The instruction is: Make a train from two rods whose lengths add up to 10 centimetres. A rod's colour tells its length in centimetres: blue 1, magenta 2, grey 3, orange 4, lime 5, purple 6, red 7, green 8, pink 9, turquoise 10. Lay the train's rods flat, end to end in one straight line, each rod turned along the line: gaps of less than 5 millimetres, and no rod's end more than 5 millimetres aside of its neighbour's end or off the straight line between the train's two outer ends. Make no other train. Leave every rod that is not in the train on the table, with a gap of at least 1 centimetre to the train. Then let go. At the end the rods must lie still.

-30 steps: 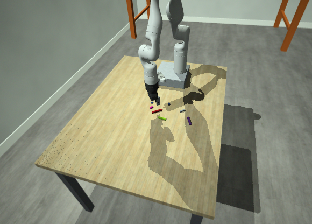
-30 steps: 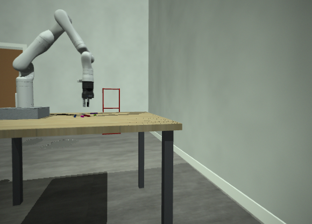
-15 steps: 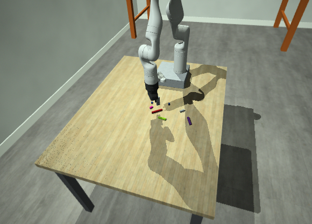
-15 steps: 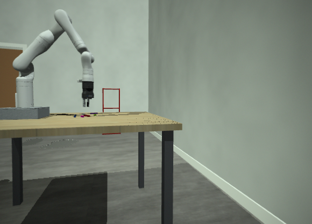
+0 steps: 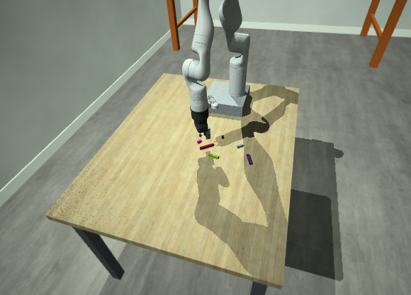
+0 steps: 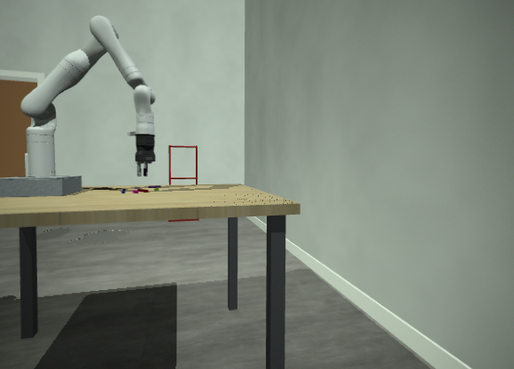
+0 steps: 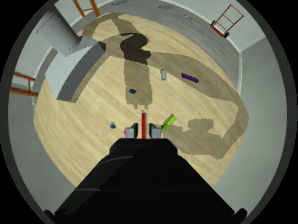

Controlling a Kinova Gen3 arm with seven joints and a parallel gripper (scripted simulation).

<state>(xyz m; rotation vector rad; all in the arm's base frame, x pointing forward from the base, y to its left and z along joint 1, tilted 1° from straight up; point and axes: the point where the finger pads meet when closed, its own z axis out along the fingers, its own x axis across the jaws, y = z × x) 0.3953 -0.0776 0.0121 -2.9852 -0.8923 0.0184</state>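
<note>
Right now the red rod is 80 mm below my hand. From my hand the other things lie so: grey rod (30 mm behind, 150 mm to the left, 80 mm below); then lime rod (60 mm ahead, 40 mm to the left, 80 mm below); then magenta rod (20 mm behind, 50 mm to the right, 80 mm below).
</note>
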